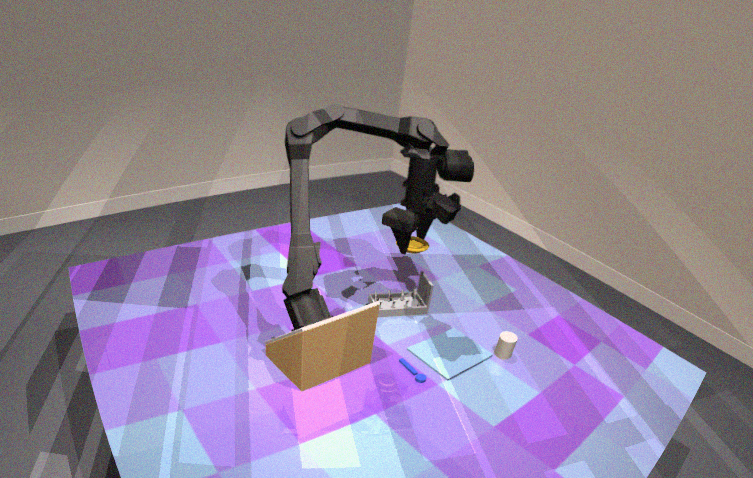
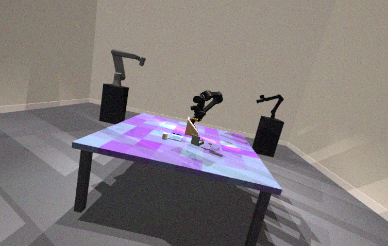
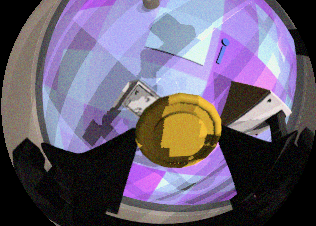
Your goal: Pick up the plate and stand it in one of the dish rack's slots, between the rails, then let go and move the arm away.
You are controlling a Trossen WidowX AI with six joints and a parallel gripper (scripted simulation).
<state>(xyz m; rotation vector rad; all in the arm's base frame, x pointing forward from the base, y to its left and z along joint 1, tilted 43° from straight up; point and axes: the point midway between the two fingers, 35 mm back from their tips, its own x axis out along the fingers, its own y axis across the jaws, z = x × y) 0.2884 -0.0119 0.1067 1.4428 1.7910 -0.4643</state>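
Now: gripper tip 40 mm short of the grey dish rack, 50 mm to the right of it and 170 mm above it. From my gripper tip the other things lie so: beige cylinder: 120 mm ahead, 230 mm to the right, 170 mm below; then yellow plate: 10 mm above; then blue spoon: 100 mm behind, 170 mm to the right, 190 mm below.
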